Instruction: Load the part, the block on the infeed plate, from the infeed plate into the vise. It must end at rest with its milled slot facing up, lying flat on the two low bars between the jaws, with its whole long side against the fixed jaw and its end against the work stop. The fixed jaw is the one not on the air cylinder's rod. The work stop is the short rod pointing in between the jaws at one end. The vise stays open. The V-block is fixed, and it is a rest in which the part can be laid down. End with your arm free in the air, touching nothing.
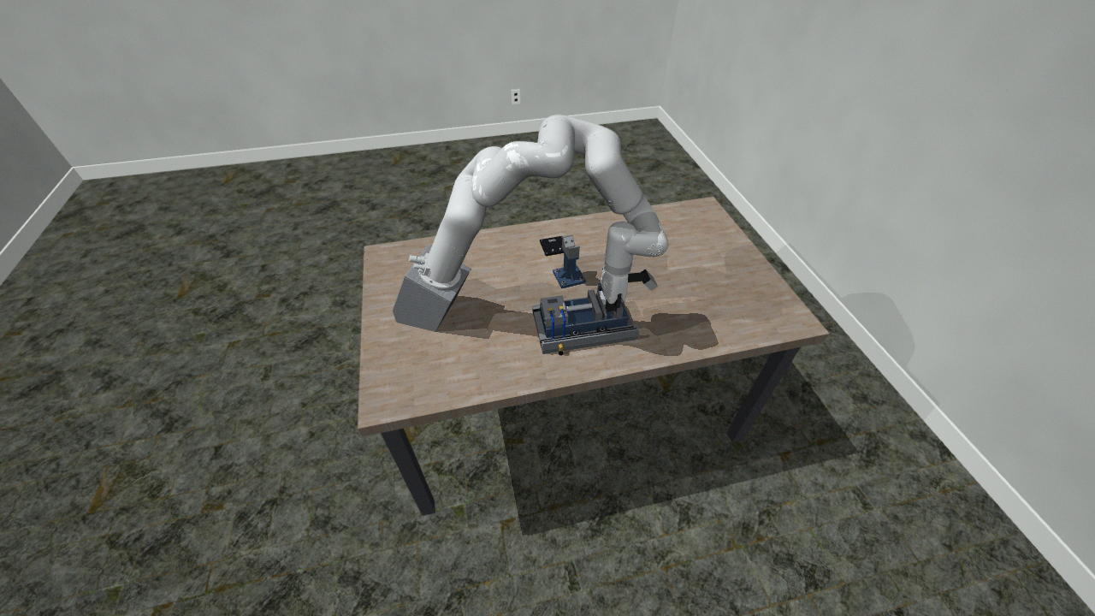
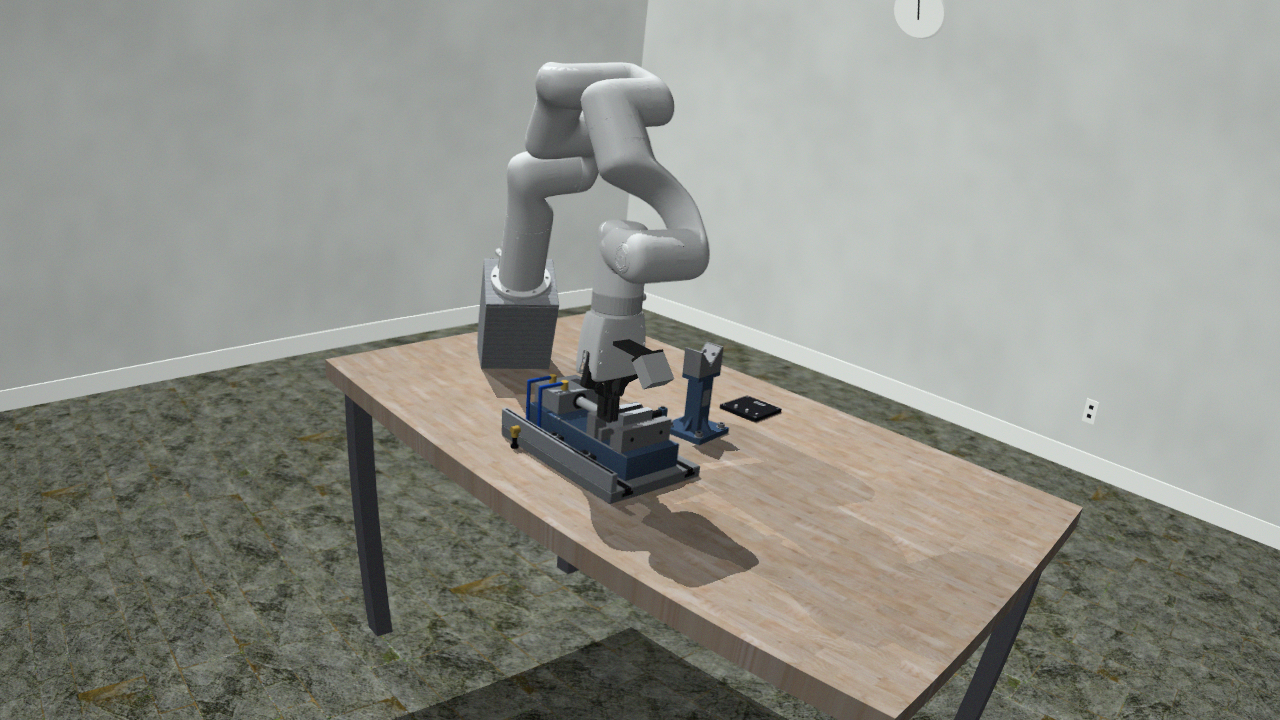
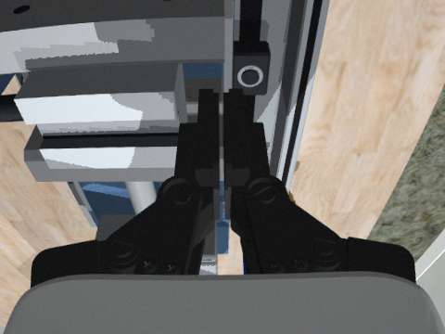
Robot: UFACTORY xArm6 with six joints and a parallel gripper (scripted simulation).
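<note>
Now: the grey block 5 cm to the left of my hand and 2 cm below it. Also, from my hand: dark work stop rod (10 cm to the left, 3 cm below); fixed jaw (3 cm ahead, 5 cm to the left, 4 cm below); moving jaw (3 cm behind, 5 cm to the left, 4 cm below).
</note>
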